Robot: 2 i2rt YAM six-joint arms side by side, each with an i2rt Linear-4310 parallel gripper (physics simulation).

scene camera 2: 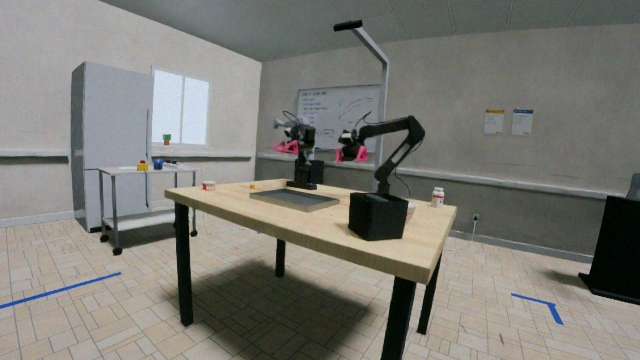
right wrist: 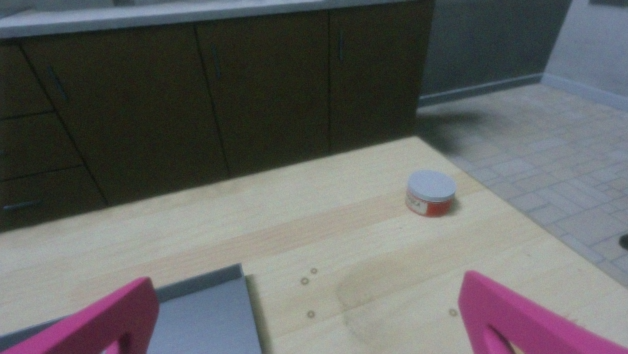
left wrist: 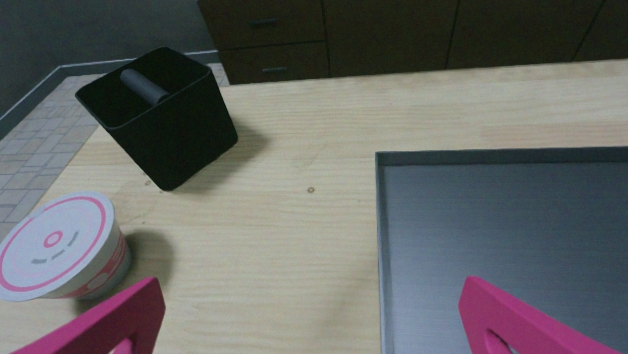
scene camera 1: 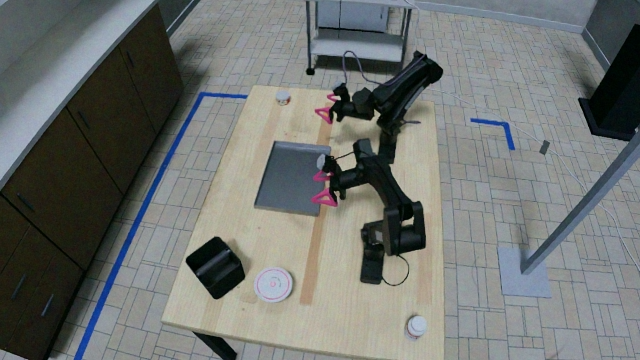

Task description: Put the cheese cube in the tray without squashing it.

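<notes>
A small orange-yellow cheese cube (scene camera 2: pixel 252 186) sits on the table beyond the tray's left end in scene camera 2; I cannot make it out in scene camera 1. The shallow grey tray (scene camera 1: pixel 287 175) (scene camera 2: pixel 295 200) (left wrist: pixel 500 225) (right wrist: pixel 210 320) lies flat on the table, its visible part bare. My left gripper (scene camera 1: pixel 315 188) (scene camera 2: pixel 351 156) (left wrist: pixel 312 292) is open and empty, raised above the table by the tray's right edge in scene camera 1. My right gripper (scene camera 1: pixel 324 104) (scene camera 2: pixel 285 148) (right wrist: pixel 309 289) is open and empty, raised above the table beyond the tray's upper end there.
A black open box (scene camera 1: pixel 215 275) (scene camera 2: pixel 377 217) (left wrist: pixel 175 135) and a white-lidded tub (scene camera 1: pixel 273 285) (left wrist: pixel 55 245) stand near the lower table end in scene camera 1. A small red-and-white jar (scene camera 1: pixel 283 97) (scene camera 2: pixel 208 186) (right wrist: pixel 431 194) and a white bottle (scene camera 1: pixel 416 327) (scene camera 2: pixel 437 197) stand near opposite ends.
</notes>
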